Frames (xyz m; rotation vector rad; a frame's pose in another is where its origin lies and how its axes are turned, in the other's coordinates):
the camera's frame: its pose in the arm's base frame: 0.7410 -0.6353 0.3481 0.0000 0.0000 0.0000
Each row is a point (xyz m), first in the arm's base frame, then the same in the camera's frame.
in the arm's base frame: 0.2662 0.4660 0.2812
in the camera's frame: -0.4748 1.1013 -0.0669
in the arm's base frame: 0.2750 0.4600 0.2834
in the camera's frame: -0.4660 1.0953 -0.0647
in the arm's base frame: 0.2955 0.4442 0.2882
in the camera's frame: -0.4455 1.0795 -0.0599
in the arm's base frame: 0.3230 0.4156 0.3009
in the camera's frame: -0.4180 1.0509 -0.0472
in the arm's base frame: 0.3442 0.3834 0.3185
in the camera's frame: -0.3968 1.0187 -0.0296
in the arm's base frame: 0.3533 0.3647 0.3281
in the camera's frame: -0.3877 1.0000 -0.0200
